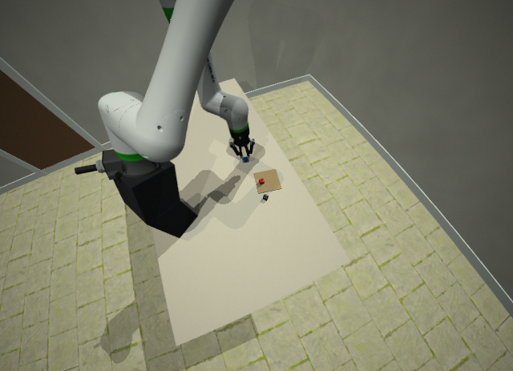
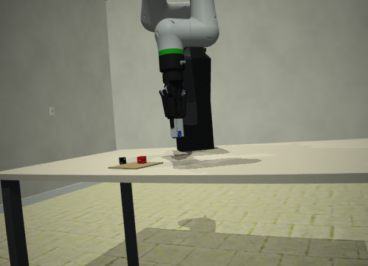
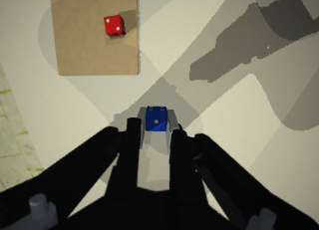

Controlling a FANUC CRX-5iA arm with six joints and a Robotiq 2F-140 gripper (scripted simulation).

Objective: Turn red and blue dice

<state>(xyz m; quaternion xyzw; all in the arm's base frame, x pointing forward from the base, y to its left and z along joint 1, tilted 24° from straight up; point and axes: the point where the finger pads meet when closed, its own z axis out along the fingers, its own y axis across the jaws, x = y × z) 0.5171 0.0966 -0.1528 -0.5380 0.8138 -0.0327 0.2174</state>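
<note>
Now: the blue die 2 cm below my hand. The rest, counted from my hand: red die 3 cm ahead, 14 cm to the right, 11 cm below; black die 24 cm to the right, 11 cm below; brown mat 7 cm ahead, 14 cm to the right, 12 cm below.
</note>
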